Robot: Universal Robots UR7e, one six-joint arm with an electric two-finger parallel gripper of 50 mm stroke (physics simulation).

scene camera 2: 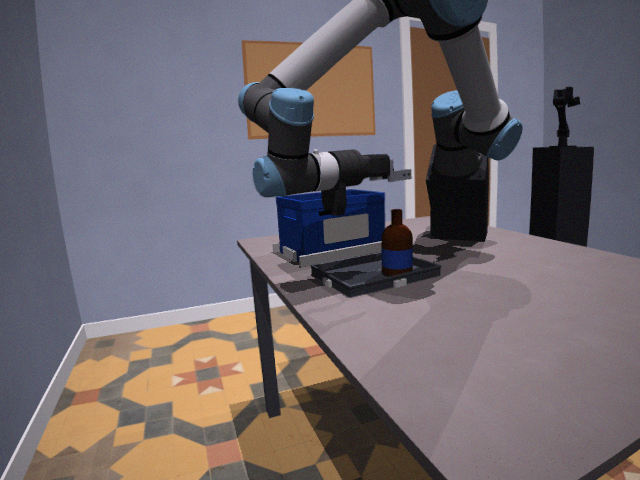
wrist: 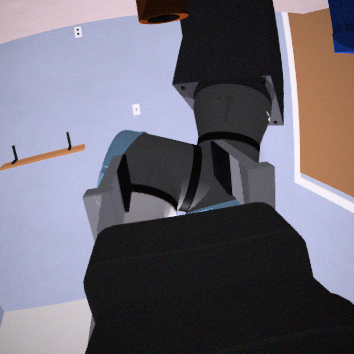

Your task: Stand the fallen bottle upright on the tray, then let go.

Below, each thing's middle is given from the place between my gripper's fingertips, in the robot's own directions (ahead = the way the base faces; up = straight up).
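There is a blue crate point(scene camera 2: 301, 228), and it sits 30 cm to the right of my hand, 12 cm ahead of it and 16 cm below it. The white rail point(scene camera 2: 305, 260) is 9 cm ahead of my hand, 20 cm to the right of it and 23 cm below. As for the dark grey tray point(scene camera 2: 360, 275), I find it 2 cm to the right of my hand and 6 cm ahead, and it lies 23 cm below that hand. Going by their middles, the dark grey tray is the nearest to my hand of the things named here.
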